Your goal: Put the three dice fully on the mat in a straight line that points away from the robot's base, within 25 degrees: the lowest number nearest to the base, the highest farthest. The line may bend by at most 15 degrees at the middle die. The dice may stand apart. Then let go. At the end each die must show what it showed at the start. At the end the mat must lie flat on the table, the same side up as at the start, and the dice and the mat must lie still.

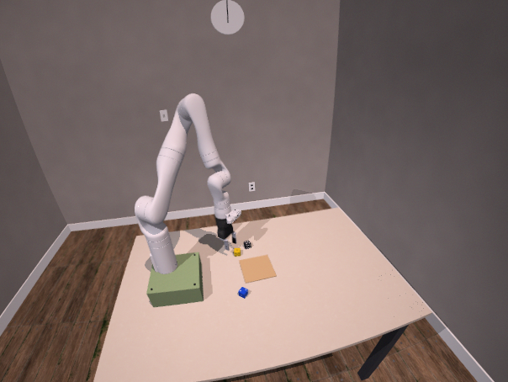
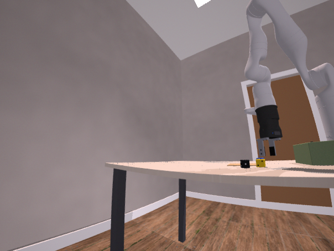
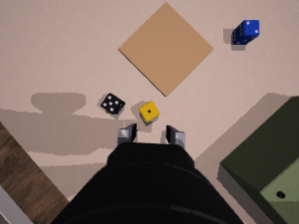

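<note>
Right now my hand is 40 mm above the yellow die, 30 mm short of it and 20 mm to the left of it. Also, from my hand: tan mat: 120 mm to the right, 110 mm ahead, 60 mm below; then black die: 80 mm ahead, 40 mm below, 30 mm to the left; then blue die: 260 mm to the right, 40 mm below, 30 mm ahead.
</note>
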